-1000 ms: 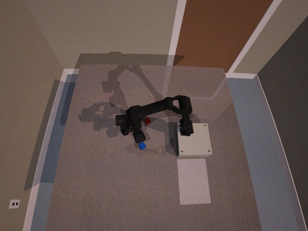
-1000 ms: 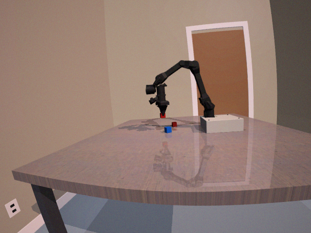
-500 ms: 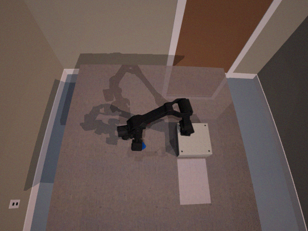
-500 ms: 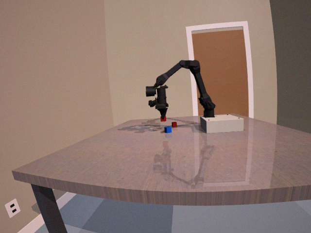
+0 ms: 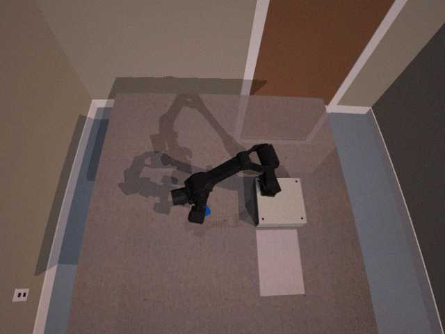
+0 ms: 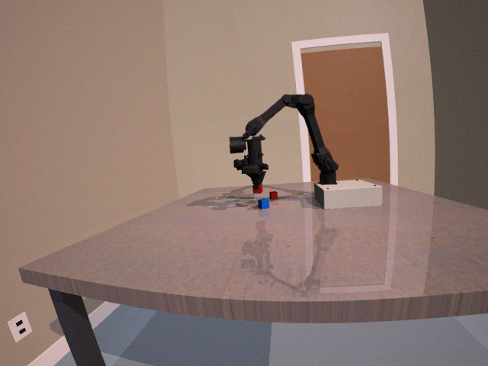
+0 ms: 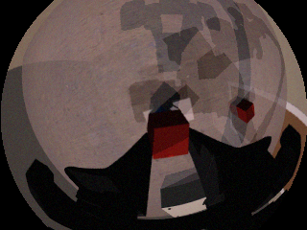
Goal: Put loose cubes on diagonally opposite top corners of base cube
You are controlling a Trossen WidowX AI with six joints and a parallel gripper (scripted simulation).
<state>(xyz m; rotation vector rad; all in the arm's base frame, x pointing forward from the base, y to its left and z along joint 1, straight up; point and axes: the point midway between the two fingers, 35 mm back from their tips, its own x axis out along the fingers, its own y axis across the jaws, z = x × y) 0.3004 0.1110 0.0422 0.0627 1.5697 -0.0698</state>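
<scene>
Right now the blue cube is 6 cm below my gripper tip and 2 cm behind it. Round my gripper tip: red cube right at my gripper tip.
</scene>
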